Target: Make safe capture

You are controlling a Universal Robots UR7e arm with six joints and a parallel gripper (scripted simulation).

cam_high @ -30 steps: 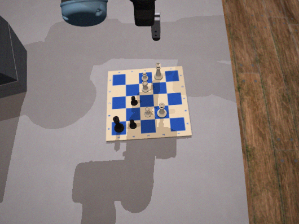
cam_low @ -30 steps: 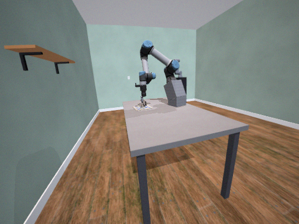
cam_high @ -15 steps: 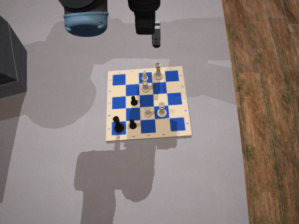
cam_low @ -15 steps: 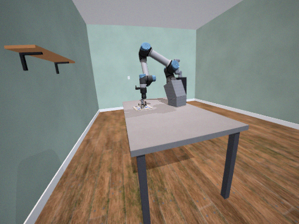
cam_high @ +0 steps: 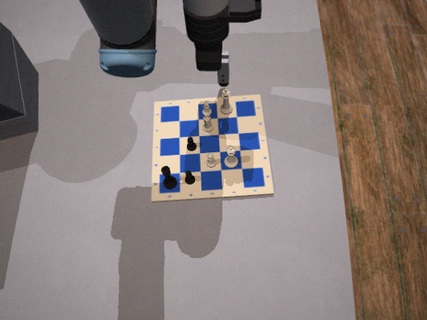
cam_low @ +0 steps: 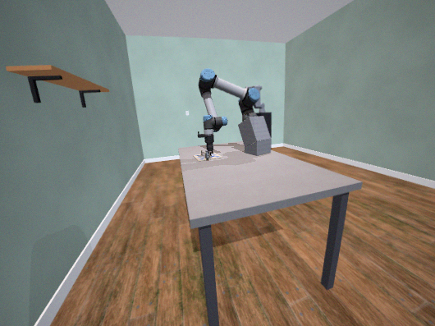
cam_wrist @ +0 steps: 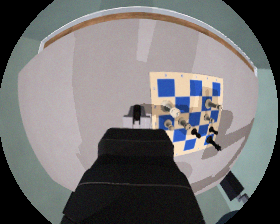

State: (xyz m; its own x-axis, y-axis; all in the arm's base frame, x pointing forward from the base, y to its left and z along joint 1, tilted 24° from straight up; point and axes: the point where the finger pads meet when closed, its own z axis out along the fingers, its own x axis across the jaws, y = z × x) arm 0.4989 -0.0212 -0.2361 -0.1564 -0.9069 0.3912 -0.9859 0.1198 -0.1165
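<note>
Right now the white king is 6 cm to the right of my hand and 1 cm below it. Round my hand: rook 1 cm behind, 18 cm to the right, 1 cm below; chessboard 4 cm behind, 14 cm to the right, 4 cm below; black knight 1 cm below.
</note>
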